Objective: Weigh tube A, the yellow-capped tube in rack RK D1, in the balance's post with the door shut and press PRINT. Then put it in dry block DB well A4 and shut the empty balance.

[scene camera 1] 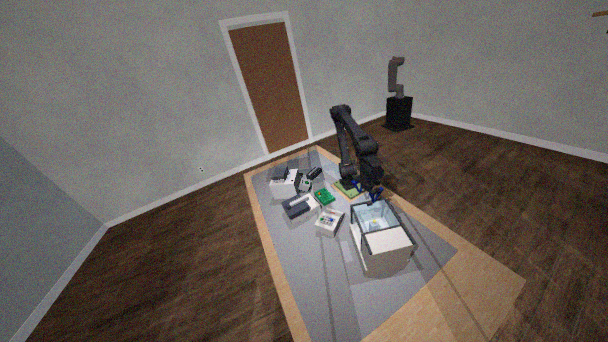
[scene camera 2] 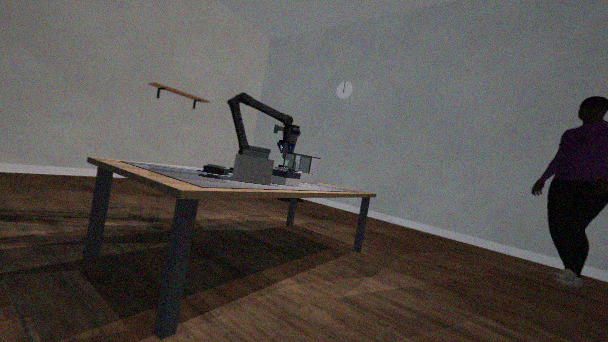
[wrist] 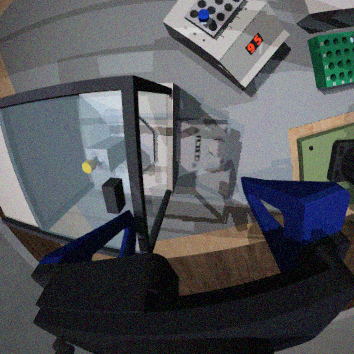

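Pixels of known places: gripper, fingertip midpoint: (scene camera 1: 366, 197) (scene camera 2: 285, 153) (wrist: 184, 201); arm's base at its link origin: (scene camera 1: 347, 183) (wrist: 351, 158).
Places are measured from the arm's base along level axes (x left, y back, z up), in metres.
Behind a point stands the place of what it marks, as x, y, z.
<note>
The balance (scene camera 1: 390, 241) @[0.568, -0.107, 0.187] (wrist: 131, 150) @[0.361, -0.111, 0.196] has a white housing and a dark-framed glass chamber. Its glass top door looks shut, with a black handle (wrist: 113, 195) @[0.380, -0.083, 0.206] near the front edge. The yellow-capped tube (scene camera 1: 374, 221) (wrist: 87, 166) stands inside, seen through the glass. My gripper (scene camera 1: 367, 195) @[0.334, -0.061, 0.185] (scene camera 2: 286, 151) @[0.334, -0.061, 0.185] (wrist: 184, 201) @[0.334, -0.061, 0.185] is open and empty, above the front end of the balance. In the wrist view one blue finger is beside the handle, the other beyond the front edge; contact cannot be told. The dry block (scene camera 1: 329, 222) @[0.295, -0.252, 0.053] (wrist: 239, 56) @[0.248, -0.189, 0.034] shows 95 and holds a blue-capped tube (wrist: 203, 15) @[0.293, -0.238, 0.071].
A green rack (scene camera 1: 324, 196) @[0.058, -0.198, 0.014] (wrist: 334, 60) @[0.077, -0.185, 0.013] stands near the arm's green base plate (scene camera 1: 348, 189) @[0.062, -0.026, 0.007] (wrist: 320, 145) @[0.088, -0.034, 0.000]. The balance's control panel (wrist: 210, 150) @[0.306, -0.061, 0.057] lies in front of its chamber. A dark-topped white device (scene camera 1: 301, 206) @[0.127, -0.364, 0.063] and a white box-shaped device (scene camera 1: 284, 188) @[-0.069, -0.436, 0.083] stand farther left in scene camera 1.
</note>
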